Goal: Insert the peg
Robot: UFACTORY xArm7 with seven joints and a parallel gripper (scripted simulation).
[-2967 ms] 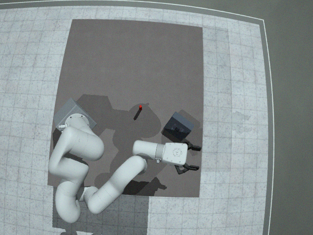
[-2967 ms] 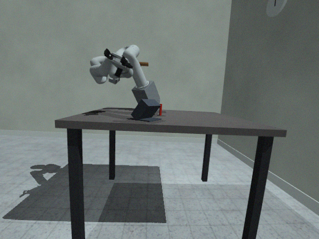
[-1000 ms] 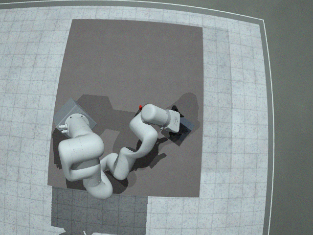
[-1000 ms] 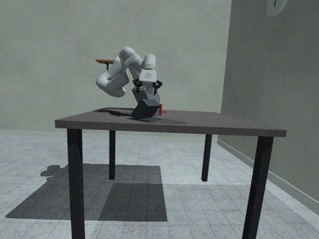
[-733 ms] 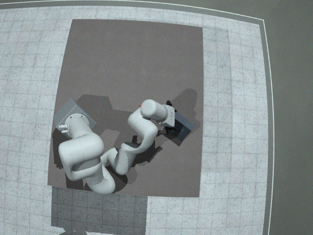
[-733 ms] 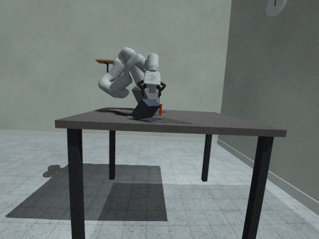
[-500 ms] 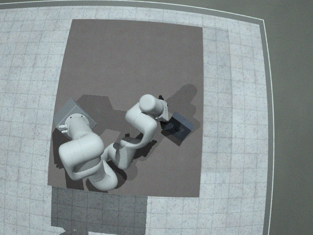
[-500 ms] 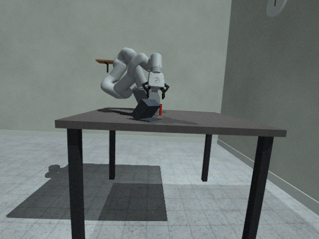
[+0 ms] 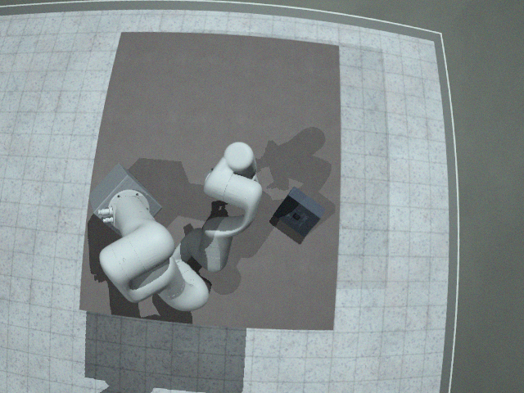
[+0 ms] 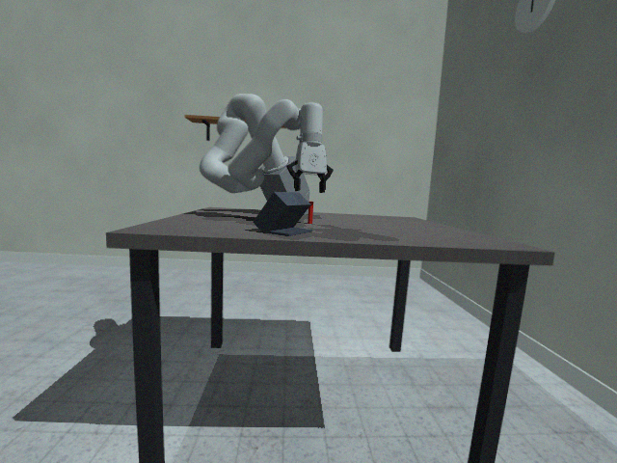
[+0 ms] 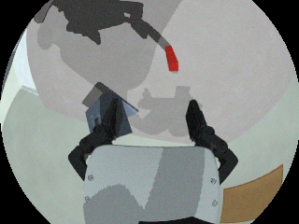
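My gripper is now 8 cm above the red peg, 4 cm past it and 2 cm to the right of it.
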